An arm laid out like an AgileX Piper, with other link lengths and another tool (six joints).
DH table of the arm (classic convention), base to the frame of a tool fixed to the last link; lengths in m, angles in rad. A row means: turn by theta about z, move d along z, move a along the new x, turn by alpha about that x. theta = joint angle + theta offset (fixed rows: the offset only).
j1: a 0  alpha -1.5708  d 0.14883  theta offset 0
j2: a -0.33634  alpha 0  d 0  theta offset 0.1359
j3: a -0.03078  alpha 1.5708  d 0  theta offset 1.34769
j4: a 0  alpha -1.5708  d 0.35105  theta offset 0
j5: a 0  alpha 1.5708  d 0  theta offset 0
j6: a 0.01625  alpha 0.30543  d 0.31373  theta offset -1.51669
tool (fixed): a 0  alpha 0  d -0.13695  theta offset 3.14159
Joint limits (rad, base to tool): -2.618..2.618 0..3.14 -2.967..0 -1.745..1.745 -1.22..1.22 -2.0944..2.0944
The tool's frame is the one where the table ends.
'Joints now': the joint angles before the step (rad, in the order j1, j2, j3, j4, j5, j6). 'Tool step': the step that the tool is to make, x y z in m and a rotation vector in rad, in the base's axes. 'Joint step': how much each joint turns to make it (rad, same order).
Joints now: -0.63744, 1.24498, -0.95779, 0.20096, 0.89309, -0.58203
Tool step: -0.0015, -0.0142, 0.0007, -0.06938, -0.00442, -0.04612
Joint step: 0.00007, -0.00007, 0.00739, -0.08294, -0.06040, 0.06184
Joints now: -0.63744, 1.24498, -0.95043, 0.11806, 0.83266, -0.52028
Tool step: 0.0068, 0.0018, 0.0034, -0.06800, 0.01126, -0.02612
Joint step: 0.06279, 0.00012, 0.00003, -0.13532, -0.03470, 0.13493
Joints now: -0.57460, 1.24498, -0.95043, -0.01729, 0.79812, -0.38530
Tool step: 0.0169, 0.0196, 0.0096, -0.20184, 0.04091, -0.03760
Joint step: 0.21209, 0.00006, 0.01553, -0.43270, -0.00222, 0.41243
